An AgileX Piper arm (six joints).
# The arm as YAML. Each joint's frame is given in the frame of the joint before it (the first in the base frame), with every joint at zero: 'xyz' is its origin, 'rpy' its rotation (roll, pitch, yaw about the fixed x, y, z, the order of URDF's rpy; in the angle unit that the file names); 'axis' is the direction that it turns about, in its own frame. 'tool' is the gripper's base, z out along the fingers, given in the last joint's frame.
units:
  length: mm
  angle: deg
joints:
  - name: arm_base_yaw
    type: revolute
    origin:
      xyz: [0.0, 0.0, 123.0]
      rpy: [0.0, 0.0, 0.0]
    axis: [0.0, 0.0, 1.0]
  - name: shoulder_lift
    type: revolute
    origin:
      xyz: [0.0, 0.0, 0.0]
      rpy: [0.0, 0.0, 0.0]
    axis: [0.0, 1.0, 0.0]
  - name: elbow
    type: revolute
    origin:
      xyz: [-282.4, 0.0, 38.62]
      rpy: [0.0, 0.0, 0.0]
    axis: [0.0, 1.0, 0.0]
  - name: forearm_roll
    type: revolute
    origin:
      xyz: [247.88, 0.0, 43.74]
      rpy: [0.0, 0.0, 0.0]
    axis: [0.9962, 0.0, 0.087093]
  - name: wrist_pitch
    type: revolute
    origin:
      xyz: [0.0, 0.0, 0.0]
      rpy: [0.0, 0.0, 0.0]
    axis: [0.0, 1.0, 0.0]
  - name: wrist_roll
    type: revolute
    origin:
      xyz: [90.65, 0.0, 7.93]
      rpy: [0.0, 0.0, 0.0]
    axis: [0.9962, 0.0, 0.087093]
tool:
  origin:
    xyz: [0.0, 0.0, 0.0]
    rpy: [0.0, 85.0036, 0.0]
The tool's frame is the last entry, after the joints.
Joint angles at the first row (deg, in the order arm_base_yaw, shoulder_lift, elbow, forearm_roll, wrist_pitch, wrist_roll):
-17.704, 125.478, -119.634, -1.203, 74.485, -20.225
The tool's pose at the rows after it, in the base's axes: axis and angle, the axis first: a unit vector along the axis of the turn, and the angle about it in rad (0 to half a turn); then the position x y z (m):
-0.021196 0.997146 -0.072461 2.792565 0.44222 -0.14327 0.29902
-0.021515 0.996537 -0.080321 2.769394 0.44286 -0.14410 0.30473
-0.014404 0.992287 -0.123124 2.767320 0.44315 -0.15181 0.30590
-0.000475 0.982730 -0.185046 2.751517 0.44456 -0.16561 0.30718
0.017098 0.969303 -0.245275 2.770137 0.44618 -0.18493 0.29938
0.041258 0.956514 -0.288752 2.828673 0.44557 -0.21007 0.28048
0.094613 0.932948 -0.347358 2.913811 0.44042 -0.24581 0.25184
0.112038 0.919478 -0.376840 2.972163 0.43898 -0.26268 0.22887
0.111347 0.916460 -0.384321 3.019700 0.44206 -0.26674 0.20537
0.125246 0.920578 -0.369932 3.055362 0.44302 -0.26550 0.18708
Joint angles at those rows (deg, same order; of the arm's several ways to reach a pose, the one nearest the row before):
-17.704, 122.211, -121.867, -1.318, 73.052, -19.996
-17.704, 122.039, -122.669, -1.719, 72.479, -19.996
-17.704, 122.096, -122.668, -6.589, 70.759, -18.563
-18.048, 122.440, -122.667, -13.579, 67.436, -15.985
-18.964, 123.988, -122.671, -21.257, 64.974, -12.834
-20.799, 126.738, -122.668, -27.789, 64.113, -9.568
-23.491, 130.921, -122.671, -37.586, 64.000, -1.891
-24.637, 134.073, -122.671, -42.915, 64.171, 1.891
-24.637, 136.938, -122.671, -45.092, 64.515, 3.495
-24.523, 138.828, -122.673, -44.002, 65.834, 5.040

